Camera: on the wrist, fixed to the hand. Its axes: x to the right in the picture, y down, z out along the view.
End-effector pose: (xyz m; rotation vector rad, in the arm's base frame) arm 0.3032 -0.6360 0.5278 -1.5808 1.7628 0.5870
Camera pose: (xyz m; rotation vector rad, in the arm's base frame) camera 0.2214 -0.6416 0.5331 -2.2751 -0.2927 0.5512
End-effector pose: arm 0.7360 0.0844 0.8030 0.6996 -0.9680 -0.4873
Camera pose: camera 0.7624 0.1445 0.8524 0.7057 -0.5036 -2.2964
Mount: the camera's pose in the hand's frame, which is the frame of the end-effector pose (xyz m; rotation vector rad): 0.0017 0.0788 -0.0232 -0.5624 -0.5195 -1.5632
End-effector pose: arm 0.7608 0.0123 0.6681 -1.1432 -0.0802 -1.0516
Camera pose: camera 0.8078 -0.0052 0.6030 1.8569 1.3265 2.1532
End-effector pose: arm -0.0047 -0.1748 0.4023 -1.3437 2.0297 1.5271
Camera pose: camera -0.0608 -0.1944 0.4590 -1.6791 -0.0668 1.2769
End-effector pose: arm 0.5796 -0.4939 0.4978 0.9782 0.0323 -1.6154
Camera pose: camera 0.6577 -0.5080 0.5190 -0.1311 1.0446 -2.9409
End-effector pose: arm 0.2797 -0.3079 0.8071 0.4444 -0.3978 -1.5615
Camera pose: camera 0.3592 -0.3122 0.8272 0.2318 -0.1222 3.0602
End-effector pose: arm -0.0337 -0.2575 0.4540 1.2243 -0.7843 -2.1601
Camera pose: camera -0.0013 -0.3182 0.4989 -0.6361 -0.6819 2.2811
